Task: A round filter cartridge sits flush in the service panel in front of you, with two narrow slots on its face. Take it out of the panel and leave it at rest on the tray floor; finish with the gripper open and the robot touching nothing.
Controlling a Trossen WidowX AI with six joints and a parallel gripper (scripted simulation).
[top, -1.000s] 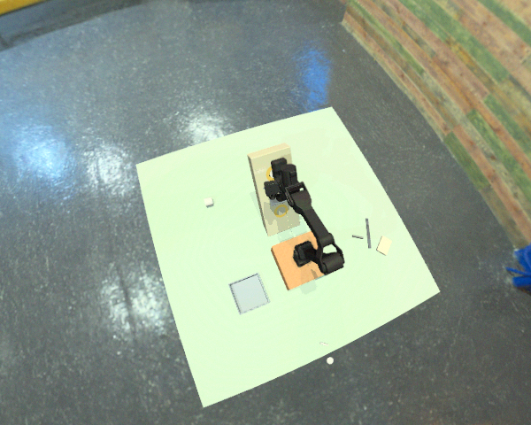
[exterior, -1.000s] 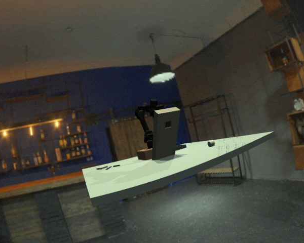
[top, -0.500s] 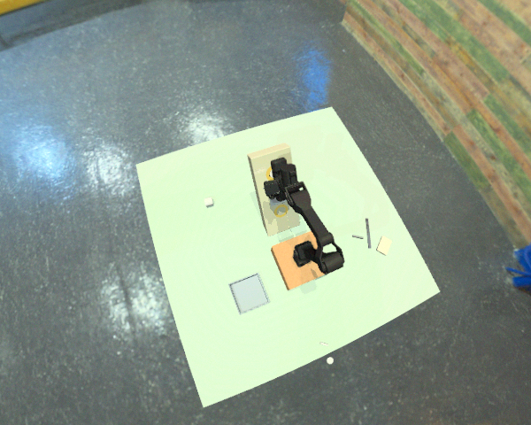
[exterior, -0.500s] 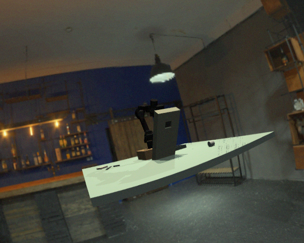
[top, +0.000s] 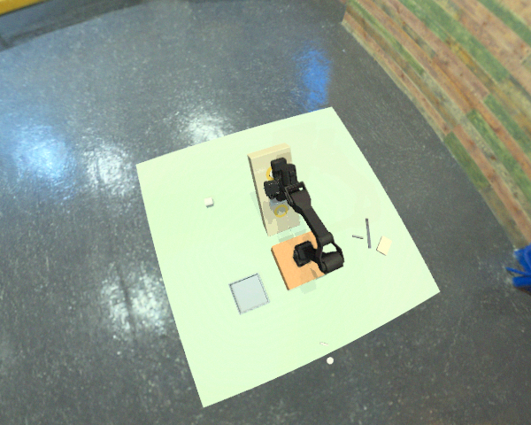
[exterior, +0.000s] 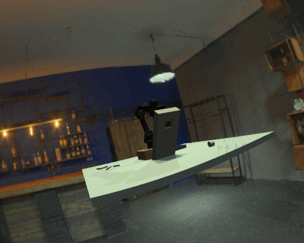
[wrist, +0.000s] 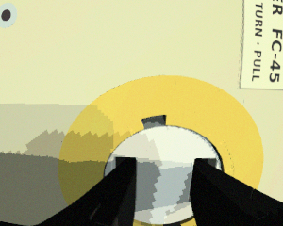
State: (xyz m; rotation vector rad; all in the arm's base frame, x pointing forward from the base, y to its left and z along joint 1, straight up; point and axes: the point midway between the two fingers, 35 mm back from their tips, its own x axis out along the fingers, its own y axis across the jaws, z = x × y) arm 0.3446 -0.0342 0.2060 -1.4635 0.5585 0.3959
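Now: gripper tip 10 mm short of the round filter cartridge and 10 mm above it. Round my gripper tip: small tan plate (520 mm behind, 420 mm to the right, 260 mm below); then small white cylinder (110 mm ahead, 300 mm to the left, 250 mm below); then grey tray (400 mm behind, 320 mm to the left, 260 mm below).
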